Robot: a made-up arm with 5 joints.
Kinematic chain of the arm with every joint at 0, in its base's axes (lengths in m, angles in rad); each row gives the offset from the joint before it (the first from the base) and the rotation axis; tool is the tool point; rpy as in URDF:
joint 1: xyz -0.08 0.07 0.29 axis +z
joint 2: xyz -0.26 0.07 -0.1 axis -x
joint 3: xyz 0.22 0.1 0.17 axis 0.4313 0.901 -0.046
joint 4: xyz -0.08 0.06 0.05 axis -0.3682 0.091 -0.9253
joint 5: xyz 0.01 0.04 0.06 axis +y
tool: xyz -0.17 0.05 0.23 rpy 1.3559 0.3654 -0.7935
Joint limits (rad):
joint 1: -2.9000..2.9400
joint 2: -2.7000..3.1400
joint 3: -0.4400..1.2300
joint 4: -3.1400..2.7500
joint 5: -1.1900..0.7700
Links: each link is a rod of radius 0.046 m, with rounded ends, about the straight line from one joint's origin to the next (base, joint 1, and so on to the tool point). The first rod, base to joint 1, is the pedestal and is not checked.
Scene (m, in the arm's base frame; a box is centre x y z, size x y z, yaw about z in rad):
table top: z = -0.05
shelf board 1: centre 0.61 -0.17 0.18 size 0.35 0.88 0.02 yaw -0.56
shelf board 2: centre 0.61 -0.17 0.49 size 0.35 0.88 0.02 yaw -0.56
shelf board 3: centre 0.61 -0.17 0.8 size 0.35 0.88 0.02 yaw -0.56
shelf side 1: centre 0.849 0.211 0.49 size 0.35 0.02 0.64 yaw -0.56
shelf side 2: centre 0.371 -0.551 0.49 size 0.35 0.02 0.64 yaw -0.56
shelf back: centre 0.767 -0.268 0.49 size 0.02 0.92 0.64 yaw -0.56
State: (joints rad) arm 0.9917 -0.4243 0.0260 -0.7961 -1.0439
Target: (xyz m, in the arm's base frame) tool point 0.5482 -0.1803 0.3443
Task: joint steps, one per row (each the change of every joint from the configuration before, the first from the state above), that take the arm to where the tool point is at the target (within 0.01 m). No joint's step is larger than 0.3 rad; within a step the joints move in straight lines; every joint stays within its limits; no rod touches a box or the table.
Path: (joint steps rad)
1: -0.2965 0.2705 0.0925 0.0838 0.0379
2: -0.2966 0.2705 0.0925 0.0838 0.0378
3: -0.2965 0.2704 0.0924 0.0838 0.0379
4: -0.2965 0.2705 0.0925 0.0837 0.0379
5: -0.2821 0.0555 0.0819 0.1385 0.1141
6: -0.2821 0.0555 0.0819 0.1385 0.1141
7: -0.2821 0.0555 0.0819 0.1384 0.1141
8: -0.2821 0.0555 0.0819 0.1385 0.1141
9: -0.2821 0.0555 0.0820 0.1384 0.1141
10: -0.2820 0.0555 0.0819 0.1385 0.1141

